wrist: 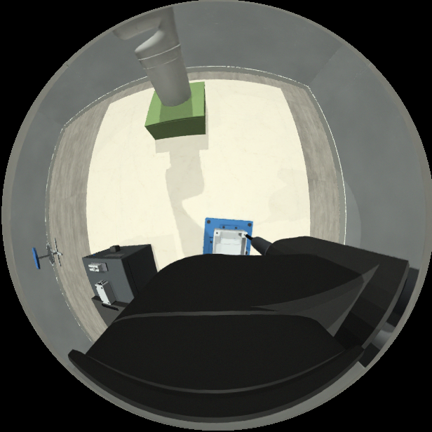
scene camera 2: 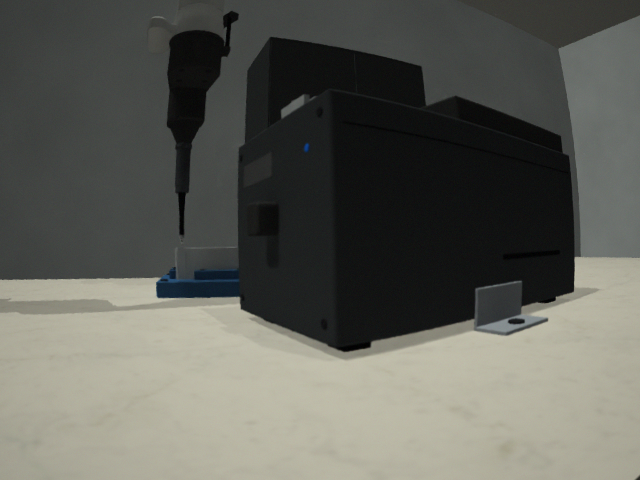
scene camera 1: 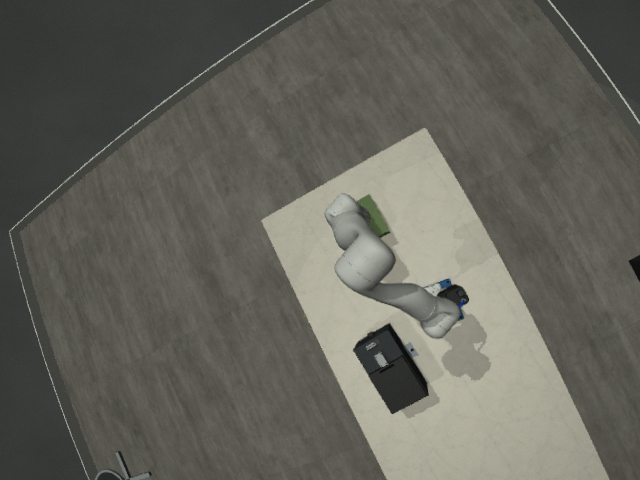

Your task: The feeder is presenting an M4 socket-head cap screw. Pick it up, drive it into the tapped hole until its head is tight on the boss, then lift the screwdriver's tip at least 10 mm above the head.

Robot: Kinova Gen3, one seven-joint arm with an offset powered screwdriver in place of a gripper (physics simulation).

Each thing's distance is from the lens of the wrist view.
black screw feeder (wrist: 140, 257): 0.34 m
